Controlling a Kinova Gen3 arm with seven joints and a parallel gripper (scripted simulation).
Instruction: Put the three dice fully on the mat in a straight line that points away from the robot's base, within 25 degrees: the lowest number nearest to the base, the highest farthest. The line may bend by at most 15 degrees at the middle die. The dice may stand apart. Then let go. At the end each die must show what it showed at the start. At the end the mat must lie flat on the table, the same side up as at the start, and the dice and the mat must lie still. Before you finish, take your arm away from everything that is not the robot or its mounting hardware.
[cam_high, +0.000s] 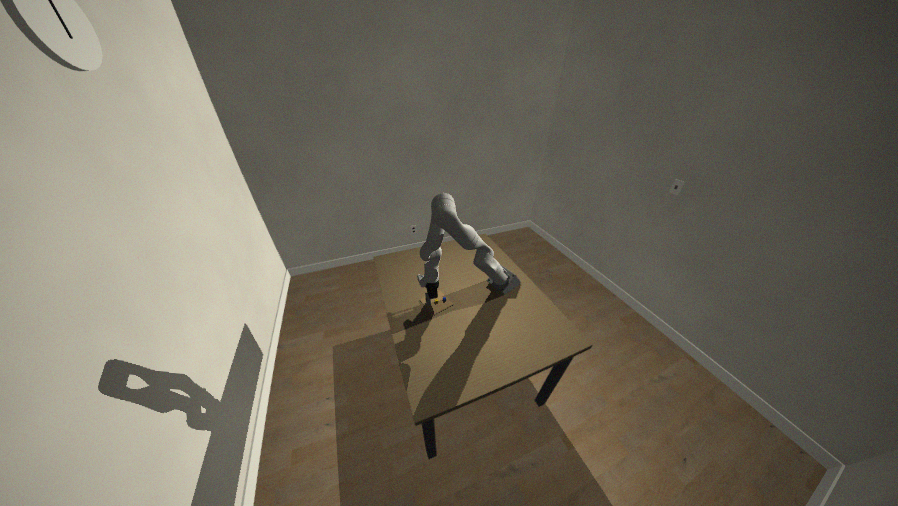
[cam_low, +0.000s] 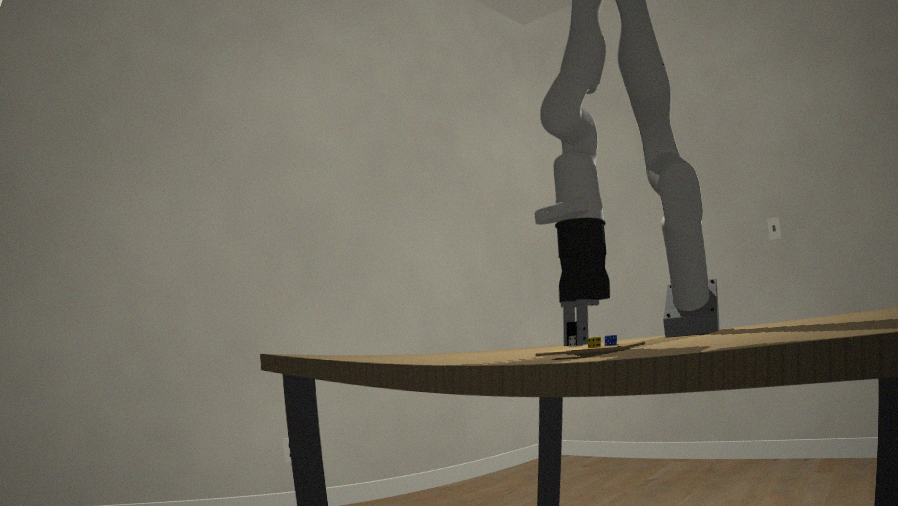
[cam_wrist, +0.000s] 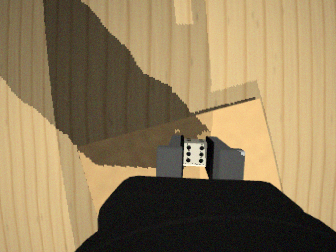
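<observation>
My hand is 10 mm above the white die. Also, from my hand: blue die (100 mm behind, 20 mm below, 10 mm to the left); tan mat (50 mm behind, 30 mm below); yellow die (50 mm behind, 20 mm below).
</observation>
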